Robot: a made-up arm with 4 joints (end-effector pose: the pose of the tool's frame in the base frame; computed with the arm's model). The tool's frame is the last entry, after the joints.
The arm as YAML. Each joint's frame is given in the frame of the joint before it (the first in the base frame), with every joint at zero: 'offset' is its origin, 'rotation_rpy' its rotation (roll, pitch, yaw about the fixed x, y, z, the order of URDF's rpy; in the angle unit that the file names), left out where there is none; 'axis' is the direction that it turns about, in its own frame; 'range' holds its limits. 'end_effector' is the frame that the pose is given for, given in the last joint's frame.
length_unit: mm
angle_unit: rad
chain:
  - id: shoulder
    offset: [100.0, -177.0, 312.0]
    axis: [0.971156, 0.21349, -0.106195]
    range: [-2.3, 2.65]
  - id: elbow
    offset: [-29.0, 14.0, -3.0]
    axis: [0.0, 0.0, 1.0]
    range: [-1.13, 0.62]
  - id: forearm
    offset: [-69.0, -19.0, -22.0]
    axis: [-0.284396, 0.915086, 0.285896]
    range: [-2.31, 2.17]
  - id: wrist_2
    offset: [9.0, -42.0, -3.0]
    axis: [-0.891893, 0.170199, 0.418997]
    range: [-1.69, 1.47]
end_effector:
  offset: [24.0, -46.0, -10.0]
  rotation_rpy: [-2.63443, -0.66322, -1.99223]
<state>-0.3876 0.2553 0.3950 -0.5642</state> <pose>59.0 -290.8 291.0 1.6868 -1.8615 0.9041</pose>
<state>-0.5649 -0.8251 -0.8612 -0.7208</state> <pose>-13.8 -239.9 261.9 0.0779 1.8910 -1.3964</pose>
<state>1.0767 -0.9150 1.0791 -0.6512</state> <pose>-48.3 -135.5 314.5 0.9121 -1.6722 -1.6076</pose>
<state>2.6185 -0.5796 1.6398 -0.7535</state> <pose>-35.0 -163.2 373.8 -1.6114 -0.3168 2.4211</pose>
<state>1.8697 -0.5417 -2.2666 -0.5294</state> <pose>-29.4 -136.9 314.8 2.0949 2.2515 -0.0451</pose>
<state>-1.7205 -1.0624 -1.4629 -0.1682</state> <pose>-21.6 -273.4 300.8 0.2908 0.1221 -2.0120</pose>
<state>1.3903 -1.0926 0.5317 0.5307</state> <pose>-21.6 -157.2 325.9 1.7407 -1.6079 -1.1352</pose>
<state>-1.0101 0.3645 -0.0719 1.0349</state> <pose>84.4 -226.9 369.1 1.0098 0.2889 1.9770</pose>
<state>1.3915 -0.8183 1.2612 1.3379</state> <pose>16.5 -123.8 305.4 -2.8702 0.3675 0.3036</pose>
